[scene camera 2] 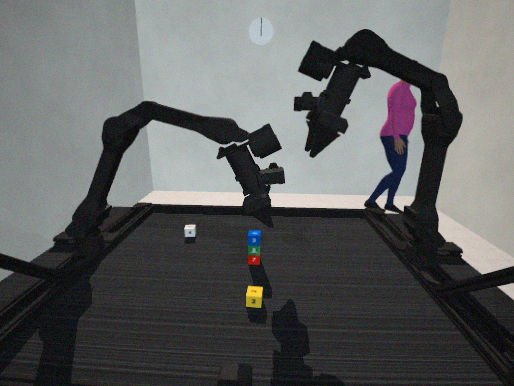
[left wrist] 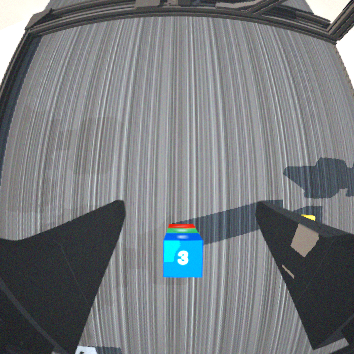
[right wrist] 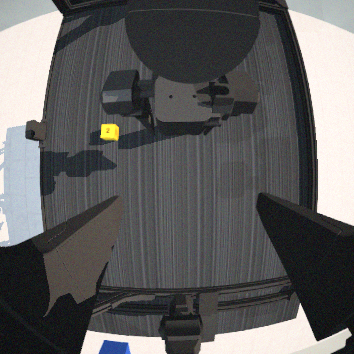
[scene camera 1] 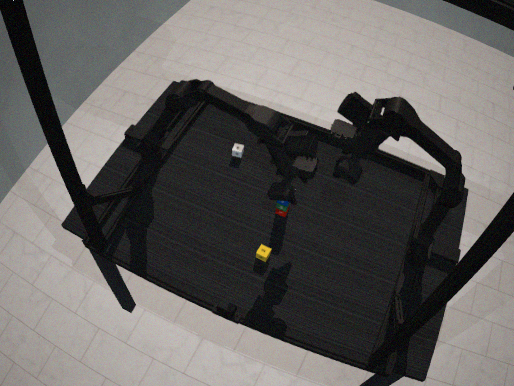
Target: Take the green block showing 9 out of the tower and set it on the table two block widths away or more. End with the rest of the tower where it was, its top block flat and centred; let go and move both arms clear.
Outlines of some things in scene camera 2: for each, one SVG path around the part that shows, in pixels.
My left gripper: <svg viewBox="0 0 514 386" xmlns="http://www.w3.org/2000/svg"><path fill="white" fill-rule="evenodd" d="M254 162L247 168L234 172L236 175L235 179L239 181L244 190L243 194L246 196L242 209L245 214L251 214L266 226L272 228L274 226L271 218L273 210L269 191L271 184L285 183L284 169L281 166L278 167L275 162L270 163L268 169L260 170L259 166Z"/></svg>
My right gripper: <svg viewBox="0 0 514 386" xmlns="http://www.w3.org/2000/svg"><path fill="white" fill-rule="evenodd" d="M334 86L327 85L319 97L313 97L311 92L303 92L301 97L294 97L294 111L309 111L306 119L309 120L306 120L309 131L304 150L306 152L310 151L309 156L312 158L341 136L338 134L338 131L345 134L349 126L347 119L342 118L341 115L346 104L350 103L351 99L349 98L351 95Z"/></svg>
